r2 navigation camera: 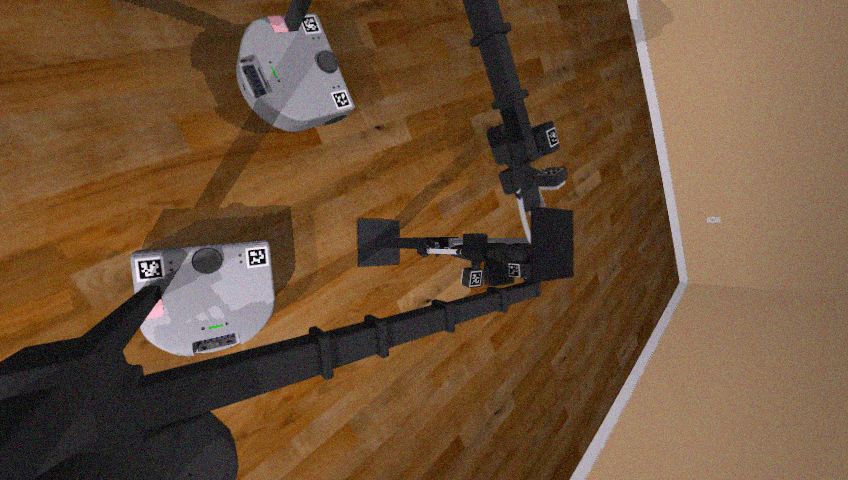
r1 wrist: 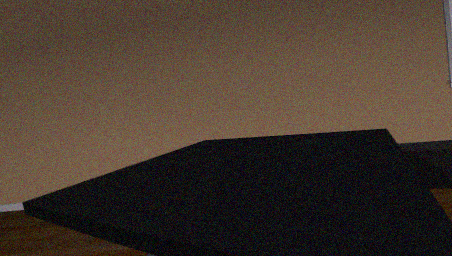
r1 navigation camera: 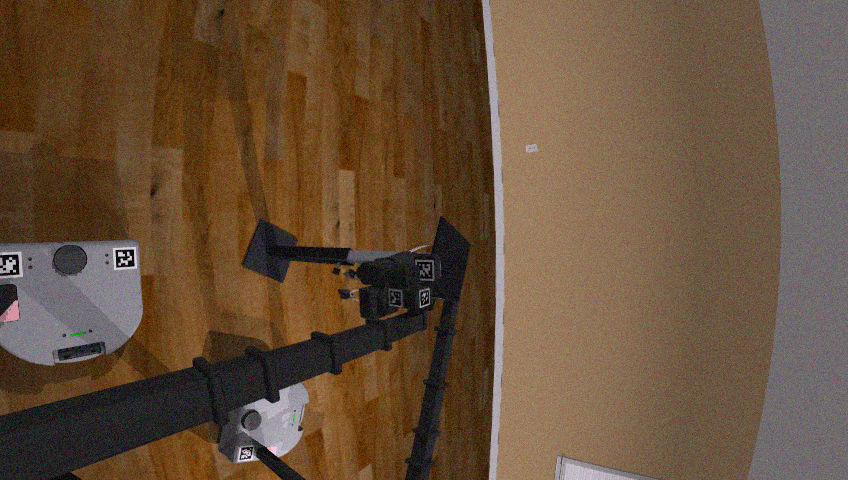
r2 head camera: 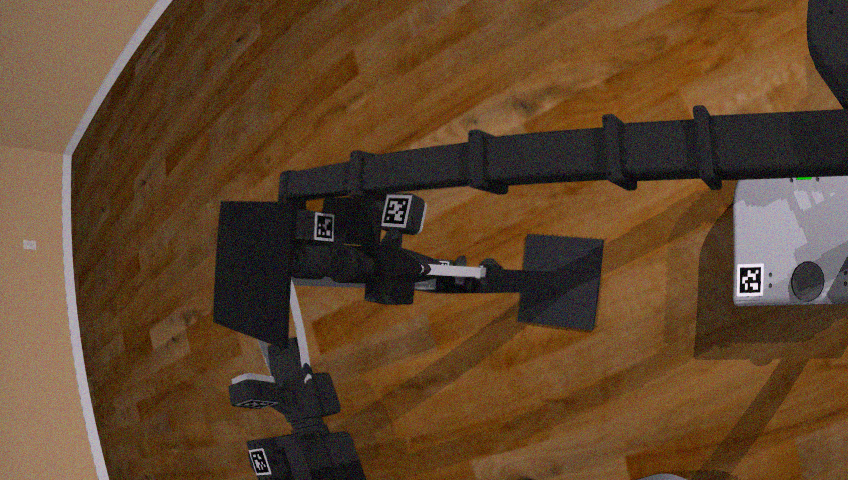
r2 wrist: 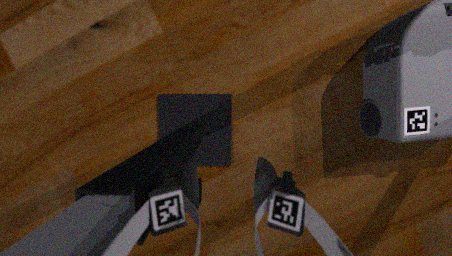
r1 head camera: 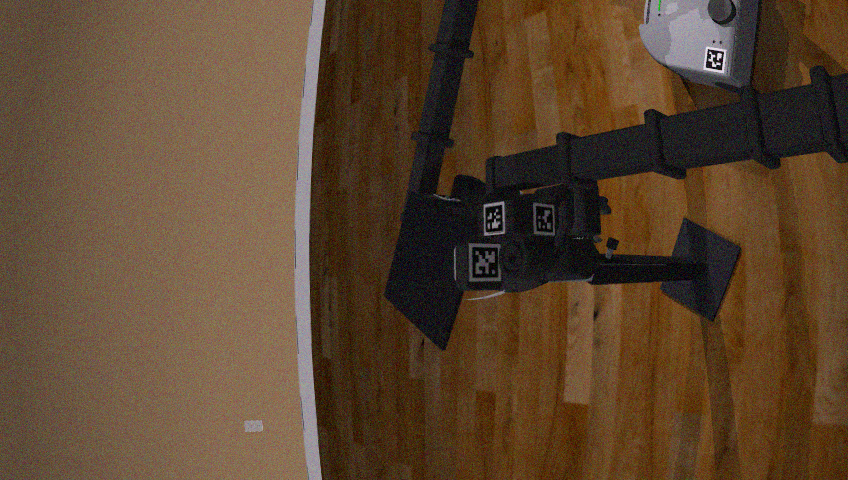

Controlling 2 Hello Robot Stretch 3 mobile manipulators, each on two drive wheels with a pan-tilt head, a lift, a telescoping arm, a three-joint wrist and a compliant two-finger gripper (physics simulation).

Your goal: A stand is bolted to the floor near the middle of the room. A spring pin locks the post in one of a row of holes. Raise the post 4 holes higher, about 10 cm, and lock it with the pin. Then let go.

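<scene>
The stand's dark sleeve (r1 head camera: 642,268) (r1 navigation camera: 315,254) rises from a square floor plate (r2 head camera: 565,312) (r2 navigation camera: 370,255). The grey post (r1 navigation camera: 377,255) (r2 wrist: 55,230) comes out of it and carries a black top plate (r1 head camera: 416,279) (r1 wrist: 250,200) (r2 head camera: 252,267) (r2 navigation camera: 553,243). r1's gripper (r2 head camera: 286,352) (r2 navigation camera: 531,203) points in under the top plate; its fingertips are hidden there, so its grip cannot be told. r2's gripper (r2 wrist: 227,185) (r2 head camera: 486,272) points down beside the sleeve. It is open, its fingers apart, one overlapping the stand in the wrist view. I cannot make out the pin or holes clearly.
r1's arm (r1 head camera: 606,154) (r1 navigation camera: 297,356) and r2's arm (r2 head camera: 535,154) (r2 navigation camera: 351,339) meet close together at the stand. r1's base (r2 navigation camera: 291,77) and r2's base (r2 navigation camera: 208,291) stand on the floor. A wall (r1 head camera: 148,208) (r1 navigation camera: 624,237) rises beyond the stand.
</scene>
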